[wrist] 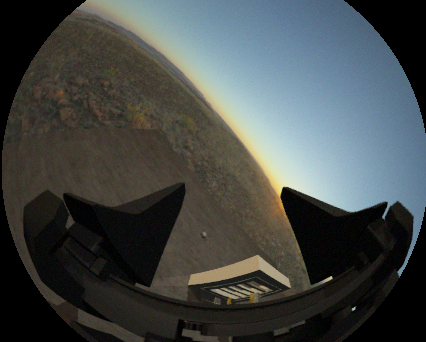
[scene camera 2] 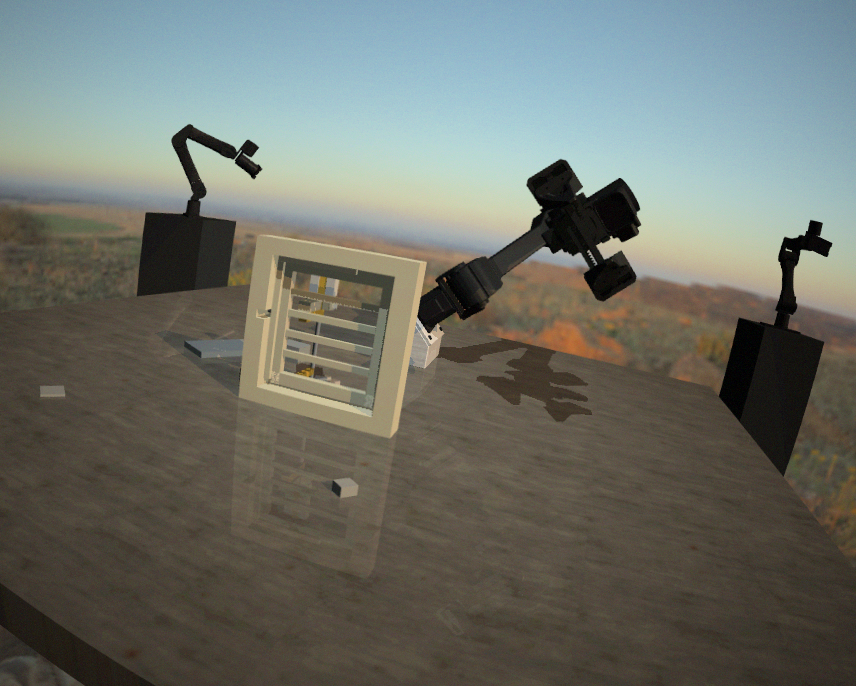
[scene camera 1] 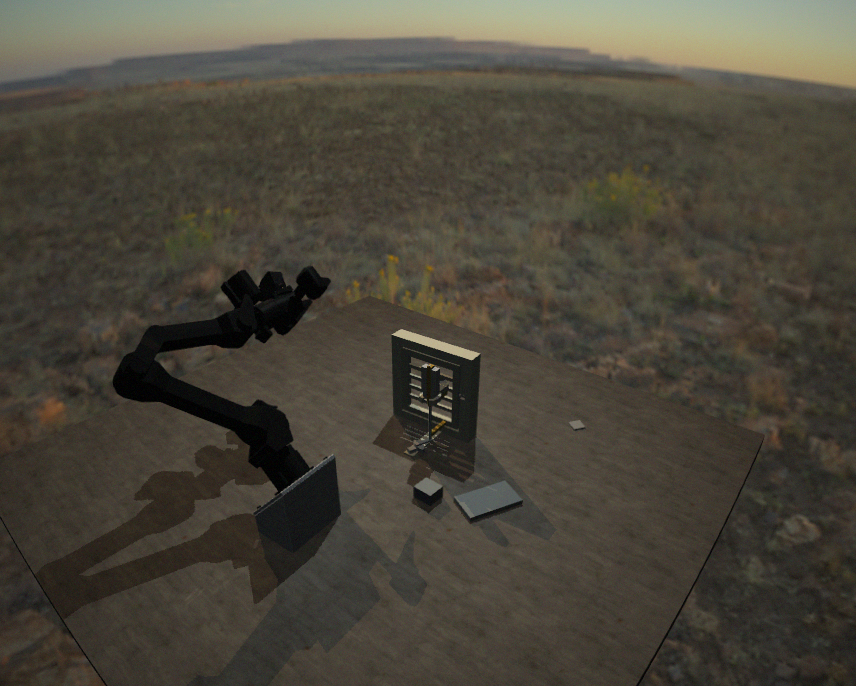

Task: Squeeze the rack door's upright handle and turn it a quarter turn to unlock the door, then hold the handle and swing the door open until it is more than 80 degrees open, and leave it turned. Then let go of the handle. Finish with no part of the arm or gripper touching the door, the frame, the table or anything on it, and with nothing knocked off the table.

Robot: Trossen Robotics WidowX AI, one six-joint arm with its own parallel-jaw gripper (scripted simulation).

Labels:
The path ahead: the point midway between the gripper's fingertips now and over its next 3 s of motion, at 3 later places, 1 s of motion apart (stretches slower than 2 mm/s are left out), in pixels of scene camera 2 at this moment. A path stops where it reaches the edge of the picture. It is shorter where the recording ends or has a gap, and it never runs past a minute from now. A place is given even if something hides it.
My gripper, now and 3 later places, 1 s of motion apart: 590, 231; 470, 226; 360, 237; 332, 234

